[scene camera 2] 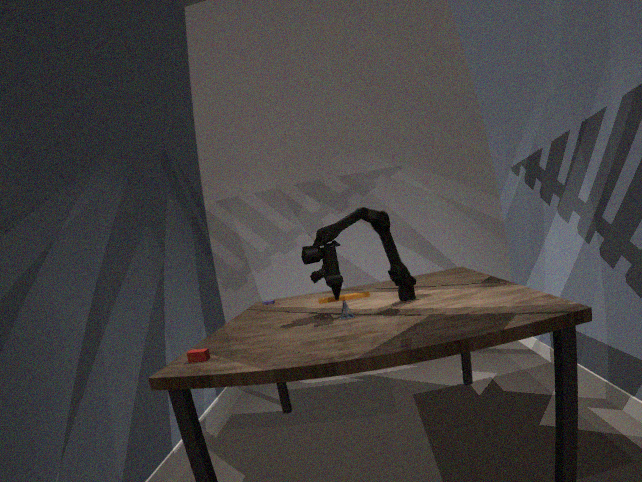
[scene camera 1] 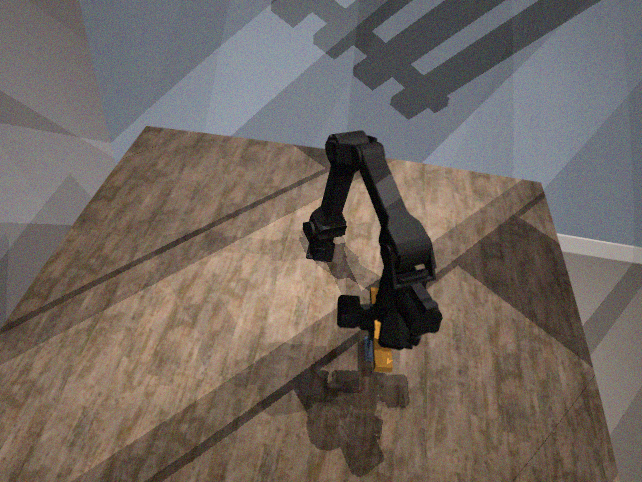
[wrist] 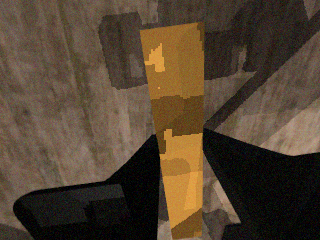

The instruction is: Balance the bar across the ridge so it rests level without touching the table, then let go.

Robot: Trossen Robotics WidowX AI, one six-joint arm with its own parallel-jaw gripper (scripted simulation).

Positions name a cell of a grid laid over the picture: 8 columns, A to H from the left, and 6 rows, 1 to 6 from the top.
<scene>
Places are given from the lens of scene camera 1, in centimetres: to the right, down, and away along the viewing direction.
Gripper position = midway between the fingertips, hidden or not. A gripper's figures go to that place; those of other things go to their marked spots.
my gripper (scene camera 1: E5): 12, 19, 96
bar (scene camera 1: E5): 12, 22, 91
</scene>
